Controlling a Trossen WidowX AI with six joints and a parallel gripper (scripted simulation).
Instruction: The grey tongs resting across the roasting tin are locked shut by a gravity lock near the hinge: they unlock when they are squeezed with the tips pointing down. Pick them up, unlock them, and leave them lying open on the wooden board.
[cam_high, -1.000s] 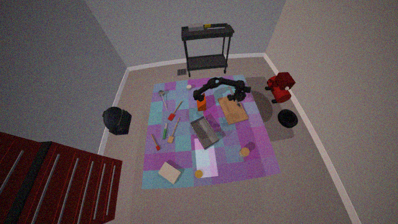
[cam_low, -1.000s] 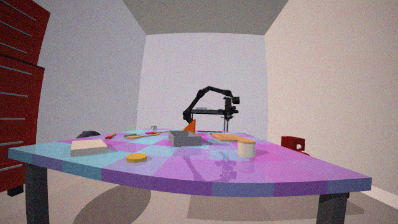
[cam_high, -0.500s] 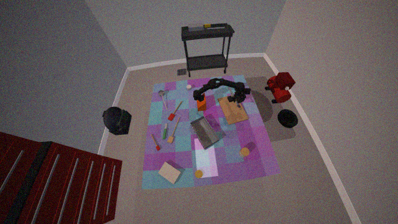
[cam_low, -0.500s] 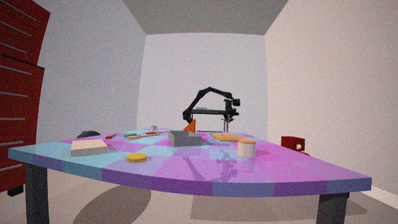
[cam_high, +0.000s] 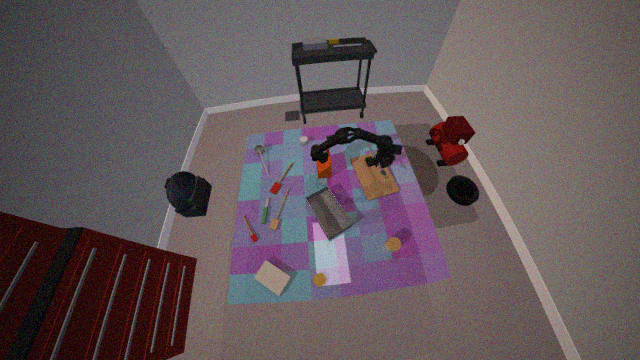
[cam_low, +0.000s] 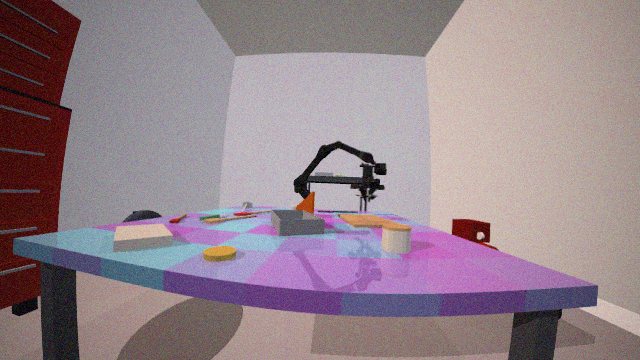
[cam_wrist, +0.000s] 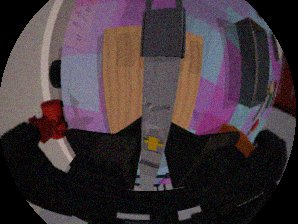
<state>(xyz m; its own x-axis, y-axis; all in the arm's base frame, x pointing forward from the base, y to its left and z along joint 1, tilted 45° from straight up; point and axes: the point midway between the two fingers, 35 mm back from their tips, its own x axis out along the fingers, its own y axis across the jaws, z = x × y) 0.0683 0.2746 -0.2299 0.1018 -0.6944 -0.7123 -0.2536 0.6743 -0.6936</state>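
Right now the wooden board is 1 cm to the right of my gripper tip and 10 cm below it. The rest, counted from my gripper tip: pale block (68 cm ahead, 67 cm to the right, 10 cm below); then grey roasting tin (28 cm ahead, 34 cm to the right, 8 cm below).
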